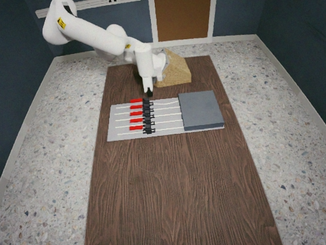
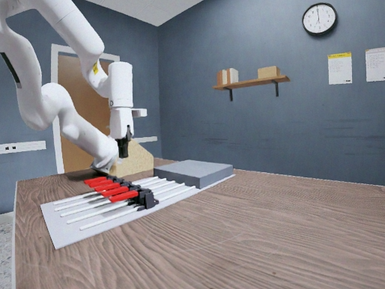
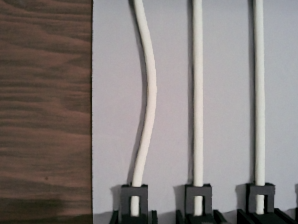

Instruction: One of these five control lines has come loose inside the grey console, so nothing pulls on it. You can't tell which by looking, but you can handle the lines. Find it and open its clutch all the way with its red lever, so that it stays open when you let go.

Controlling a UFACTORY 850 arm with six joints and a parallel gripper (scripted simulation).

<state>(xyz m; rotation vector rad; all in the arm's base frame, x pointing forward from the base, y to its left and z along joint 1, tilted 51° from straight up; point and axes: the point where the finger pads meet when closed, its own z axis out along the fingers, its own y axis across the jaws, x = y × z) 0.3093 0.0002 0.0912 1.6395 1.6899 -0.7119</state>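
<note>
Now: the light grey plate 60 mm ahead of my hand, 180 mm to the right of it and 140 mm below it.
</note>
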